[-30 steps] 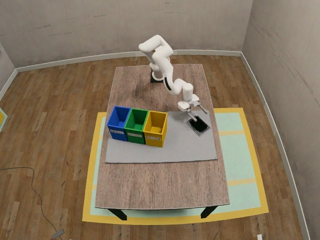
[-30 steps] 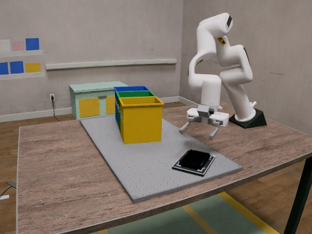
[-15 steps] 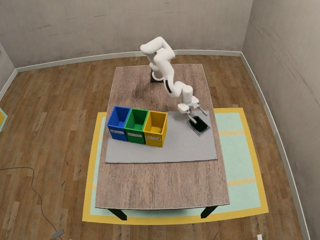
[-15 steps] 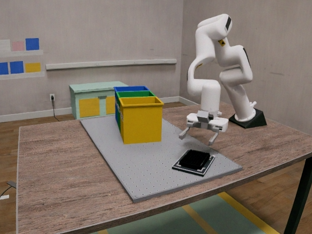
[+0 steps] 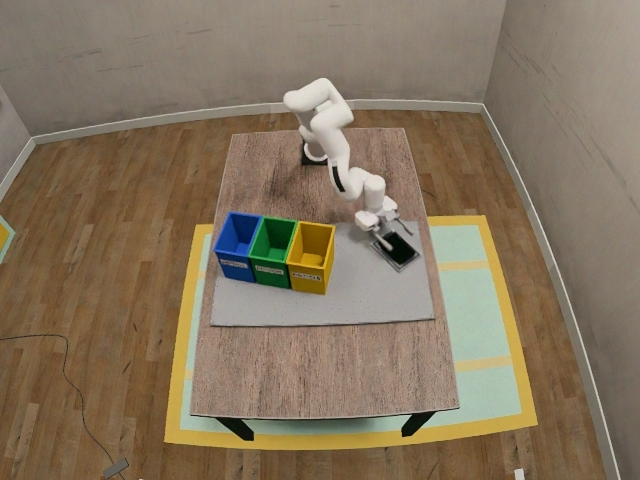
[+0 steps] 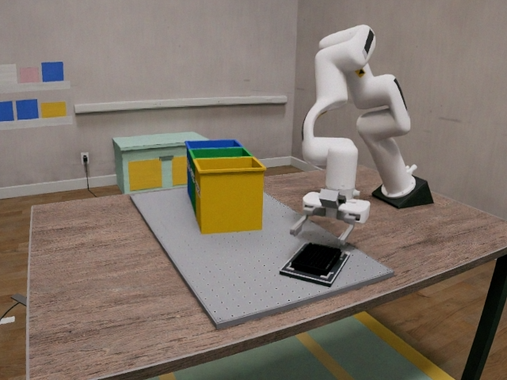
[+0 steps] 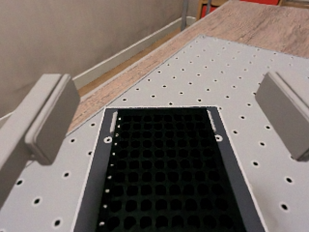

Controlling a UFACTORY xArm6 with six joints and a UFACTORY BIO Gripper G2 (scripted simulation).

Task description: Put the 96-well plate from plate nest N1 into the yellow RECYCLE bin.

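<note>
My hand is 6 cm above the black 96-well plate. Round my hand: yellow recycle bin: 8 cm ahead, 32 cm to the right, 1 cm above; then plate nest N1: 8 cm below; then green bin: 5 cm ahead, 45 cm to the right, 1 cm above.
</note>
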